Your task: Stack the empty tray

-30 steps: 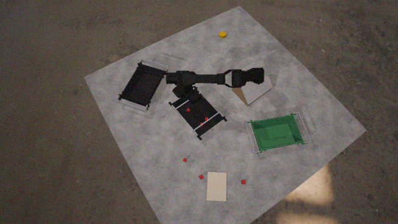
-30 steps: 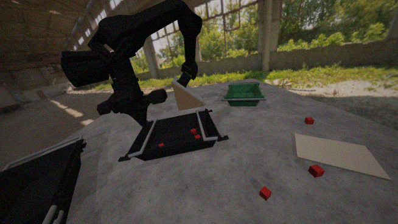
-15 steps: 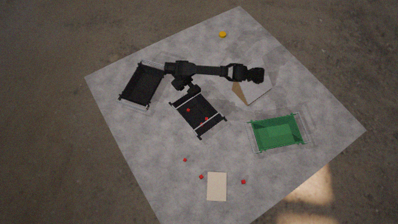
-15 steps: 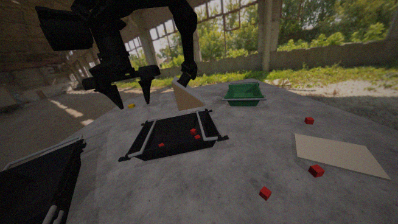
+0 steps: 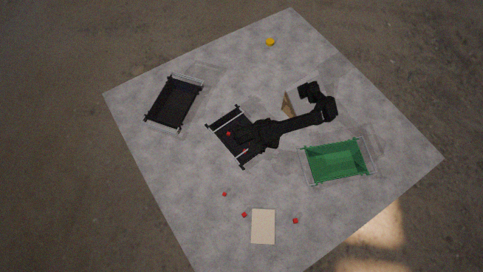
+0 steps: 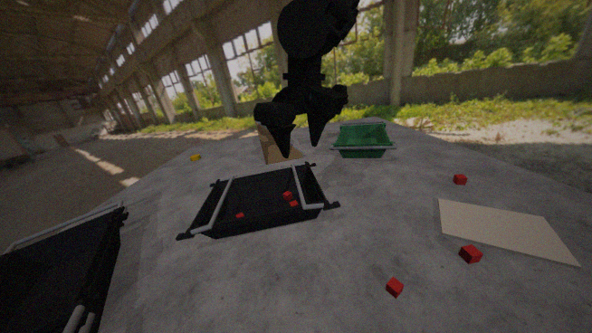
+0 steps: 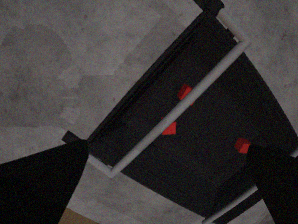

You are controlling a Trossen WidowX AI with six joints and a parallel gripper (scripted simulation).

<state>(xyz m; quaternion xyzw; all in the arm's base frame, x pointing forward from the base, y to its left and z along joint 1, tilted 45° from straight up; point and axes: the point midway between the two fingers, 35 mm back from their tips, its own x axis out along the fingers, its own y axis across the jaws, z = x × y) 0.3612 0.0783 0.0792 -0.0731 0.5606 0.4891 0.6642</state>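
Now: the green tray 290 mm behind my gripper tip, 250 mm to the left of it and 90 mm below it. From my gripper tip the other things lie so: yellow disc: 490 mm behind, 560 mm to the right, 120 mm below; beige card: 150 mm ahead, 300 mm to the left, 130 mm below.
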